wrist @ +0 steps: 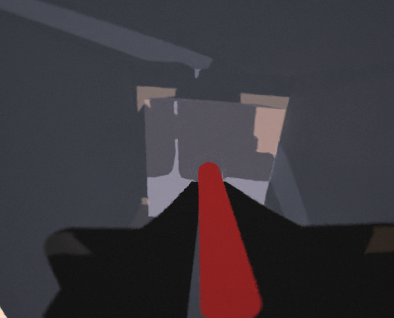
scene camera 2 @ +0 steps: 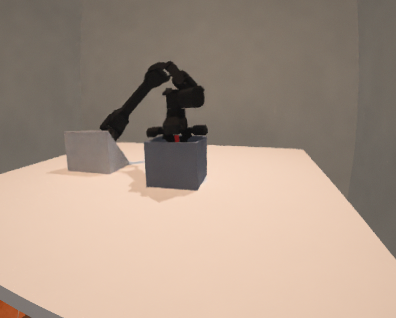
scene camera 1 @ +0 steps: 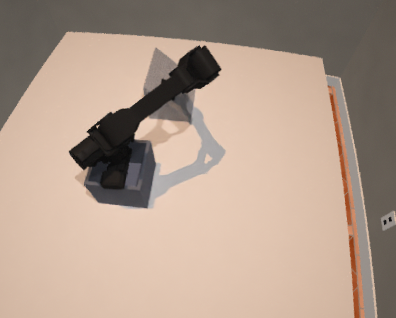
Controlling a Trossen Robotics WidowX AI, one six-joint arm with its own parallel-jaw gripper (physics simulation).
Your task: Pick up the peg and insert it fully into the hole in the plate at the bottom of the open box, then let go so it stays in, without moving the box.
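Pixels of known places: gripper, fingertip midpoint: (wrist: 208,188) (scene camera 1: 124,172); arm's base, origin of the base link: (scene camera 2: 105,144).
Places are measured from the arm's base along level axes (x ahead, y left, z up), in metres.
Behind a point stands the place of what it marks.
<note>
The red peg (wrist: 220,240) {x 0.325, y -0.120, z 0.035 m} (scene camera 2: 177,138) {x 0.327, y -0.120, z 0.040 m} is held between the fingers and points down into the open box. The dark blue-grey box (scene camera 1: 122,196) {x 0.405, y -0.095, z -0.021 m} (scene camera 2: 172,165) {x 0.326, y -0.188, z -0.029 m} stands on the table. My gripper (wrist: 208,188) {x 0.325, y -0.103, z -0.025 m} is shut on the peg, with its fingers at the box's top opening. In the wrist view the plate (wrist: 215,130) {x 0.320, y -0.136, z -0.042 m} lies at the bottom of the box, partly in shadow. The peg's far end appears over the plate's middle, on faint rings. The hole itself is hidden behind the peg's tip; I cannot tell whether the tip is in it.
A grey wedge-shaped block (scene camera 1: 156,75) {x -0.029, y -0.040, z 0.040 m} (scene camera 2: 90,151) {x -0.030, y -0.068, z -0.016 m} stands near the arm's base, beyond the box. The box's side walls rise close around the gripper. The pale table (scene camera 1: 225,240) {x 0.498, y 0.208, z -0.100 m} (scene camera 2: 250,215) {x 0.541, y -0.346, z -0.100 m} carries the box and the block.
</note>
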